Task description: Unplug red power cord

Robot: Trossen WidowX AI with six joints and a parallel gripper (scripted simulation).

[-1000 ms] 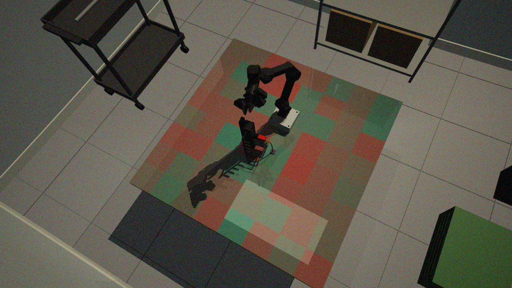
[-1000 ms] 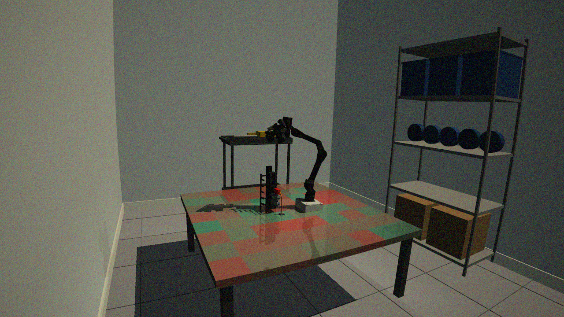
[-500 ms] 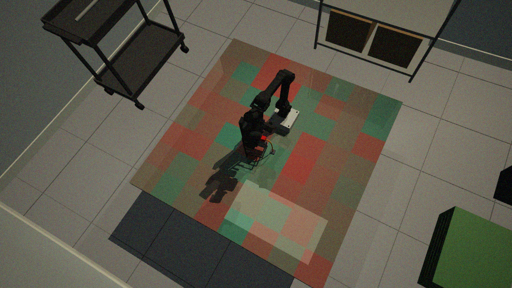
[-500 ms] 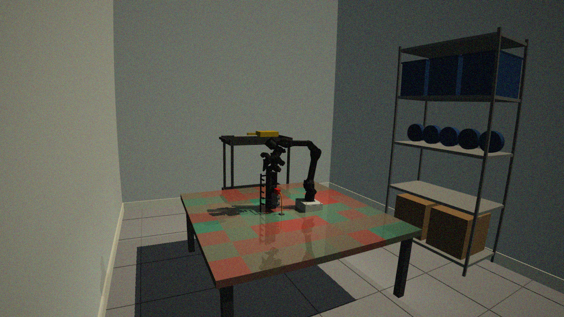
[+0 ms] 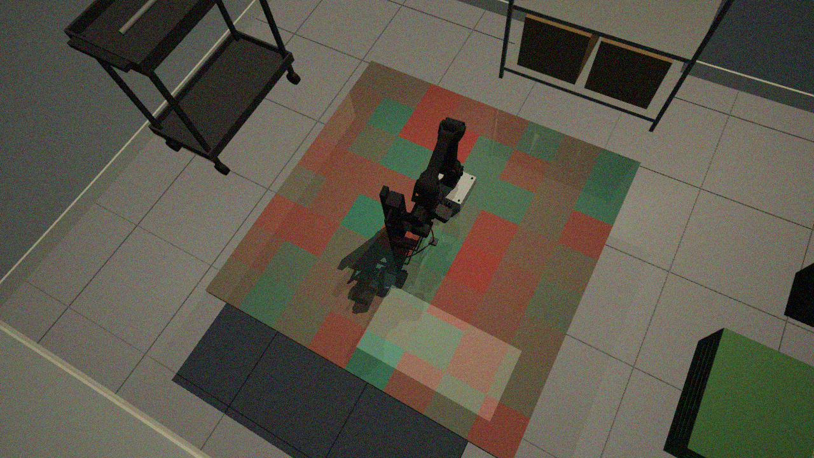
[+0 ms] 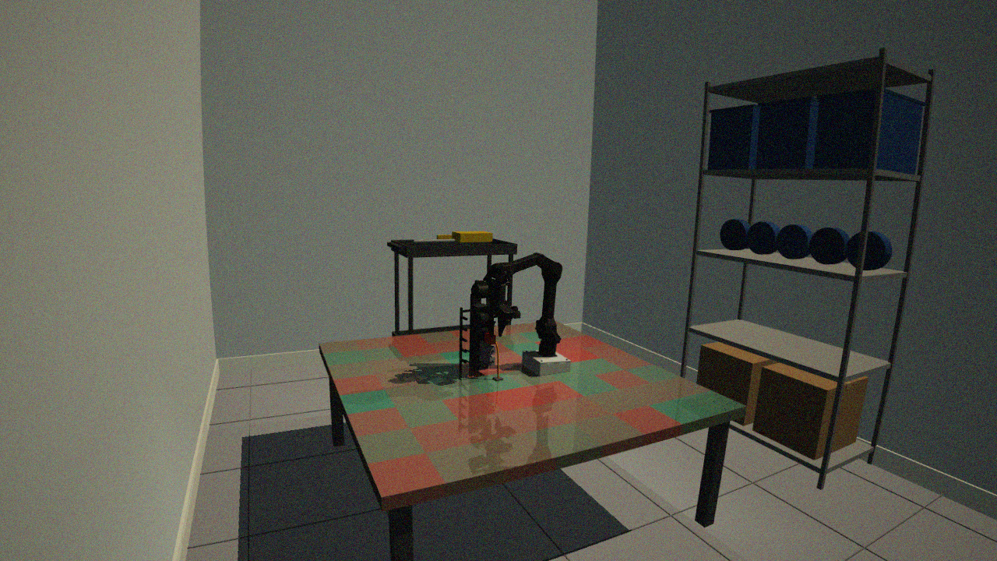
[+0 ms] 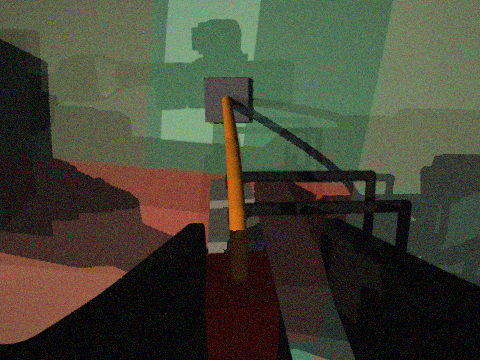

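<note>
Right now my gripper tip is 10 mm short of the red plug, 70 mm to the left of it and 10 mm above it.
</note>
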